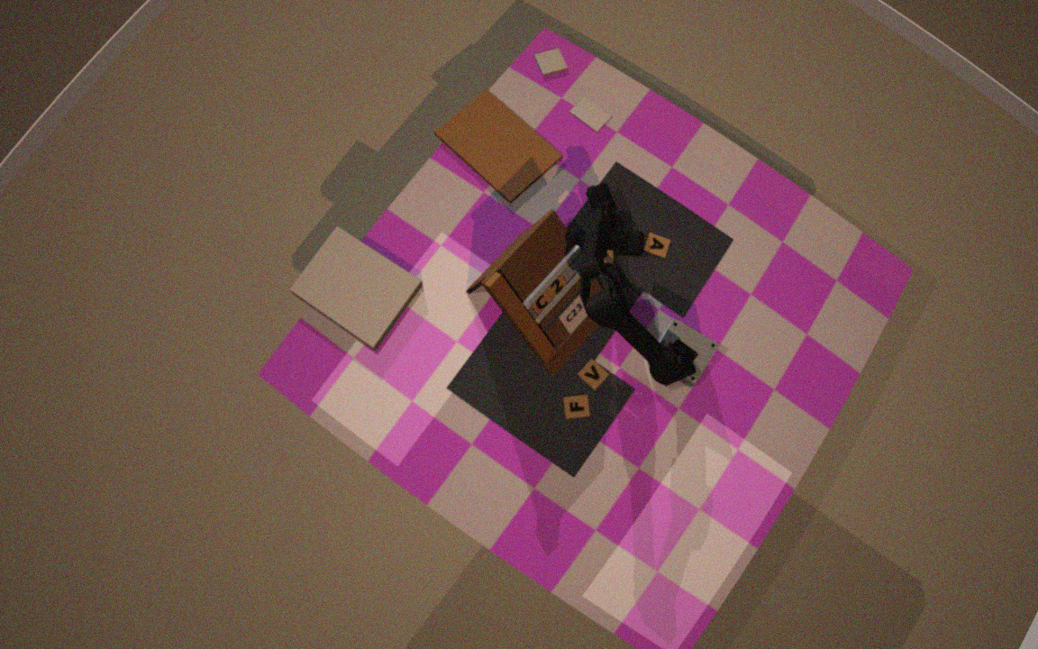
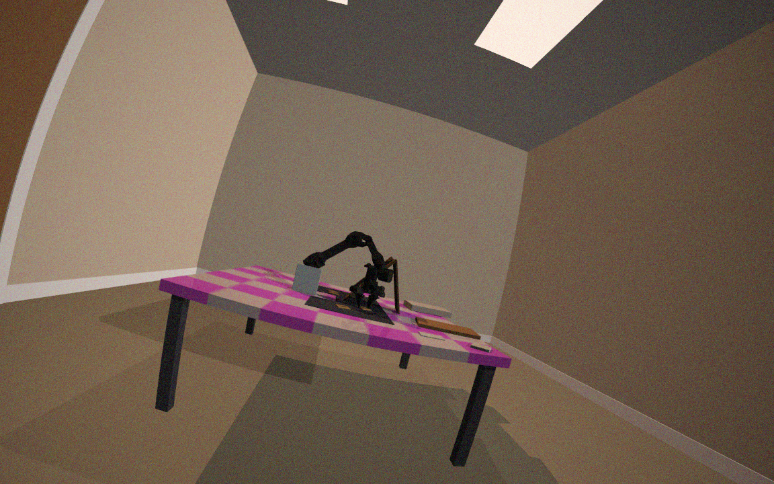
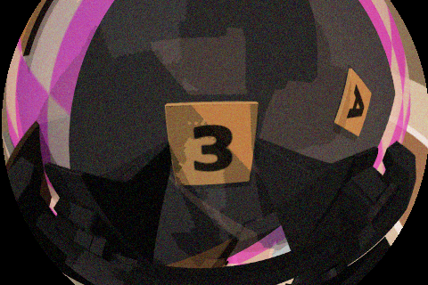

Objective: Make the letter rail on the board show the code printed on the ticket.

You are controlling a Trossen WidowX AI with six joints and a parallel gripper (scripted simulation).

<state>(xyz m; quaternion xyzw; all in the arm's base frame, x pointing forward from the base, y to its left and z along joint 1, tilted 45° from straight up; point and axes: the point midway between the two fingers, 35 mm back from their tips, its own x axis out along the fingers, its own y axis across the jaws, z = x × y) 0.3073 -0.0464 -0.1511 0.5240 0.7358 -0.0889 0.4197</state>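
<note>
Now: the 2 tile 20 cm to the left of my gripper tip, 16 cm above it and 3 cm ahead of it. The rest, counted from my gripper tip: c tile 25 cm to the left, 16 cm above, 3 cm ahead; white ticket 20 cm to the left, 7 cm above, 4 cm behind; 3 tile right at my gripper tip.
</note>
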